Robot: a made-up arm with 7 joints.
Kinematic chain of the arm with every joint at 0, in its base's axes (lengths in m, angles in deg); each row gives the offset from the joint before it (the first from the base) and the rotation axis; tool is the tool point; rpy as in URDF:
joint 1: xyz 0 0 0.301 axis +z
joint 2: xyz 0 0 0 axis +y
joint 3: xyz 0 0 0.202 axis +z
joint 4: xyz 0.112 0 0 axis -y
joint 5: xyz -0.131 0 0.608 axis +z
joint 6: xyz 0 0 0 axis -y
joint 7: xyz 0.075 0 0 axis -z
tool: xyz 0 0 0 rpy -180 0 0
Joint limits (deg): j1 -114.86..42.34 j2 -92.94..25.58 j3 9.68..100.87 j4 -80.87..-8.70 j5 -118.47..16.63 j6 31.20..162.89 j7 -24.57..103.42
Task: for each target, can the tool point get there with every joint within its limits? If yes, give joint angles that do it. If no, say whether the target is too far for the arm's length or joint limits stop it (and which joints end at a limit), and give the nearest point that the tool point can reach.
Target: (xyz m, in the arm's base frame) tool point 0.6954 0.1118 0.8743
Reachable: yes | joints -41.34 6.64 57.41 -64.07 -102.01 68.70 7.58
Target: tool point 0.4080 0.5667 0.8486
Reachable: yes | joints -58.10 -31.51 81.30 -68.90 -36.13 150.60 81.65
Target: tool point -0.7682 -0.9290 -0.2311
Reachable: no: too far | nearest point -0.6690 -0.5485 0.1900 | short by 0.576 m
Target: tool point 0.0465 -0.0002 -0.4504
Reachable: no: joint limits stop it (at a limit: joint 1, joint 2, joint 3, joint 4, joint 6) | nearest point 0.7938 0.0672 0.0796 | short by 0.919 m
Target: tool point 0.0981 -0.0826 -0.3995
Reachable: no: joint limits stop it (at a limit: joint 1, joint 2, joint 3, joint 4, joint 6) | nearest point 0.7924 0.0601 0.0830 | short by 0.857 m
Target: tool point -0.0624 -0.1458 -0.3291
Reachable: no: joint limits stop it (at a limit: joint 1, joint 2, joint 3, joint 4, joint 6) | nearest point -0.6674 -0.5115 0.1717 | short by 0.866 m
